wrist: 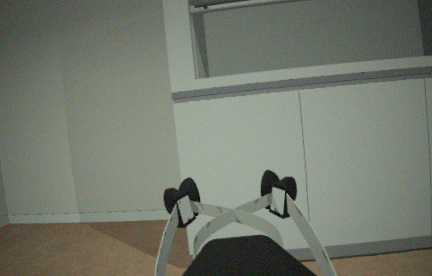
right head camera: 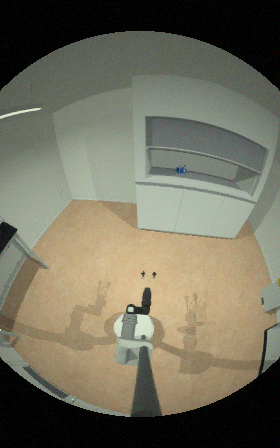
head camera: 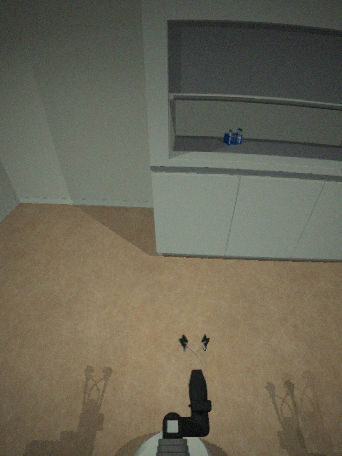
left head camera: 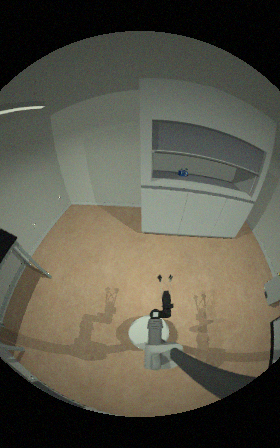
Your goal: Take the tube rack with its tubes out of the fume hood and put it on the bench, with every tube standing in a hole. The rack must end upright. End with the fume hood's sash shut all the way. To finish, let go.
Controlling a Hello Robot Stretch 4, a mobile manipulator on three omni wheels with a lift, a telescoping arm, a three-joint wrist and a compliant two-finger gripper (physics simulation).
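Note:
The blue tube rack stands on the floor of the fume hood, left of the middle of its opening. Small tubes show at its top, too small to tell how each one stands. The sash is partly raised, with a wide opening below its lower edge. My gripper is open and empty, over the room floor in front of the hood and well short of it. The rack does not show in the wrist view.
White base cabinets stand below the hood. A dark-topped bench shows at the left edge of the side head views. A grey box stands at the right edge.

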